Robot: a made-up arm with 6 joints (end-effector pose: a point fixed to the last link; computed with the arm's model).
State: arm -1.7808 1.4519 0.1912 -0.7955 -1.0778 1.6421
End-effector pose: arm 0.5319 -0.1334 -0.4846 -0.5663 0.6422 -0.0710
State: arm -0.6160 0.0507 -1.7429 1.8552 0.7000 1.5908
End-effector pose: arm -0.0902 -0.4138 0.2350 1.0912 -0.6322 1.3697
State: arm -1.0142 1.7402 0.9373 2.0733 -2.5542 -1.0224
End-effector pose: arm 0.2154 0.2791 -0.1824 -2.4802 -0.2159 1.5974
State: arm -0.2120 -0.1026 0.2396 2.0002 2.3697 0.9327
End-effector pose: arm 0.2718 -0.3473 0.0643 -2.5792 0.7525 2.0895
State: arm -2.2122 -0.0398 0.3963 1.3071 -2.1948 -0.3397
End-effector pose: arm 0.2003 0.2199 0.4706 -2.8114 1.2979 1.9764
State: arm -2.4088 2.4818 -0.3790 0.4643 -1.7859 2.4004
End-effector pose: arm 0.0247 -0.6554 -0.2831 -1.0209 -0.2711 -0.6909
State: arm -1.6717 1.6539 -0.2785 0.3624 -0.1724 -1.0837
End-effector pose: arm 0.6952 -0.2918 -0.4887 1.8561 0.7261 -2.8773
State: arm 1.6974 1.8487 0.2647 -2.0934 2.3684 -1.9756
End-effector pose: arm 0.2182 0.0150 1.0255 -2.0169 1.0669 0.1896
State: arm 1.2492 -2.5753 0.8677 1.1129 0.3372 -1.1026
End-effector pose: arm -0.7192 0.1401 0.5971 -0.6471 0.1866 -2.2653
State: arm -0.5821 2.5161 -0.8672 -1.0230 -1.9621 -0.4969
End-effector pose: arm -0.0039 0.4287 -0.6918 1.6528 -0.7956 1.8237
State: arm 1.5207 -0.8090 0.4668 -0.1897 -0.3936 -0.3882
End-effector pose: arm -0.0659 -0.1627 -0.6725 1.0163 -0.0203 -0.7243
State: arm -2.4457 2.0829 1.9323 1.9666 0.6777 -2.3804
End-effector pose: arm 0.3239 -0.3909 -0.4702 0.9732 0.0038 1.4362
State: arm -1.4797 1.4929 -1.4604 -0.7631 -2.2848 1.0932
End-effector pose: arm 0.5368 -0.4283 -0.0164 -0.5672 0.3604 -0.3546
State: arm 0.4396 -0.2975 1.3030 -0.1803 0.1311 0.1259
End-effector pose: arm 0.1800 -0.7472 0.2187 0.6409 -0.9377 -0.8610
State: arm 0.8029 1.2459 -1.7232 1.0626 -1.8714 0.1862
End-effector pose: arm 0.5399 0.0181 -0.0354 -0.8403 -0.9456 1.3022
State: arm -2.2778 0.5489 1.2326 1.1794 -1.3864 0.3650
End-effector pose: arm 0.5250 0.2520 0.2307 -1.9097 -0.5630 2.4667
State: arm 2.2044 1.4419 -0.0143 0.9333 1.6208 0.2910
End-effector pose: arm 0.6332 -0.0250 0.4818 1.1022 -0.3390 1.4687
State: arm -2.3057 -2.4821 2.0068 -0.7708 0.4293 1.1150
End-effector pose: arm -0.3629 0.0807 -0.5666 2.0667 1.1693 1.7002
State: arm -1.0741 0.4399 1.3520 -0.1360 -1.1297 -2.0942
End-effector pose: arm 0.4327 0.2435 0.6709 -2.3367 1.5040 1.8516
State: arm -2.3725 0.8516 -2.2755 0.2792 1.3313 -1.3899
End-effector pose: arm 0.2873 0.4151 0.5768 -0.2038 0.1636 -2.7818
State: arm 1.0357 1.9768 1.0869 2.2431 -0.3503 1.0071
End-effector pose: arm 0.2532 0.2138 0.6306 2.7929 1.1887 1.2427
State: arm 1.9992 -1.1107 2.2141 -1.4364 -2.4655 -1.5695
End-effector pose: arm -0.5911 -0.4179 -0.0750 -2.9026 0.1008 1.1758
